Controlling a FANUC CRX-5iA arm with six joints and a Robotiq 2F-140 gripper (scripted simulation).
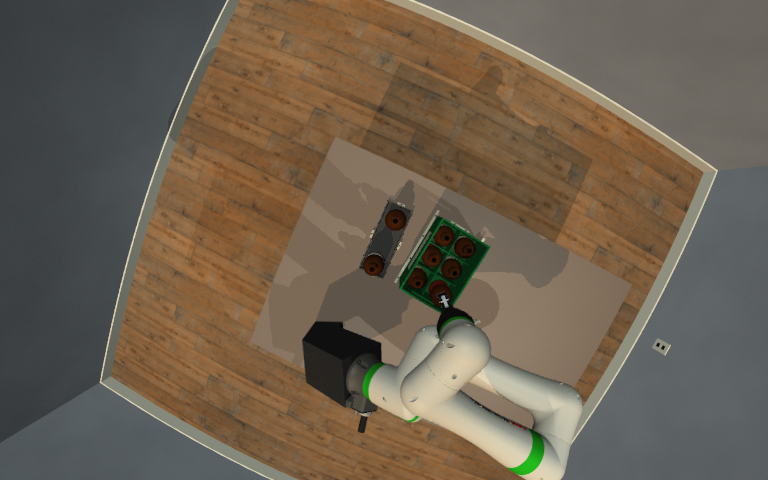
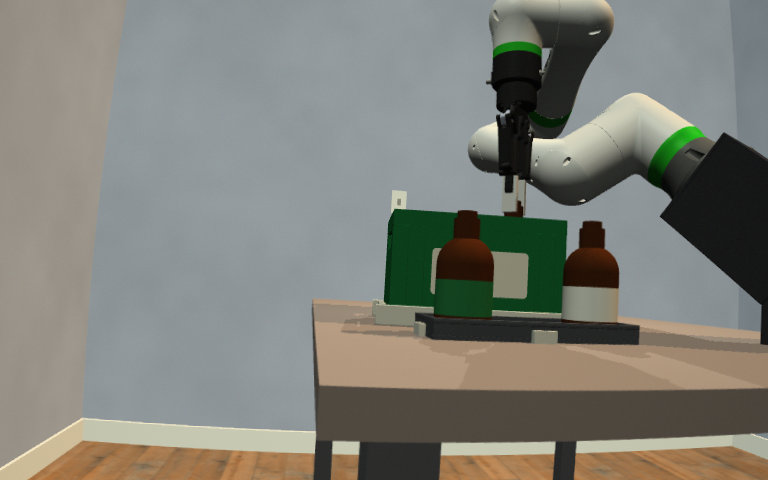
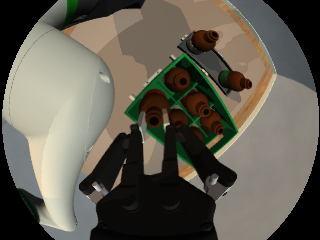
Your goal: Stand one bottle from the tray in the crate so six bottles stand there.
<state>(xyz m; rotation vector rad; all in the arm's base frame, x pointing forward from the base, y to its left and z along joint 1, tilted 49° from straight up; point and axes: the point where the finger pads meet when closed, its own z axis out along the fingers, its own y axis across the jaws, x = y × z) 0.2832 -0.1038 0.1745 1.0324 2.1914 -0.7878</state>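
Now: hand 150 mm above the crate, 100 mm short of it and 10 mm to the right of it. From my hand the other things lie so: dark tray: 220 mm to the left, 220 mm below, 130 mm ahead.
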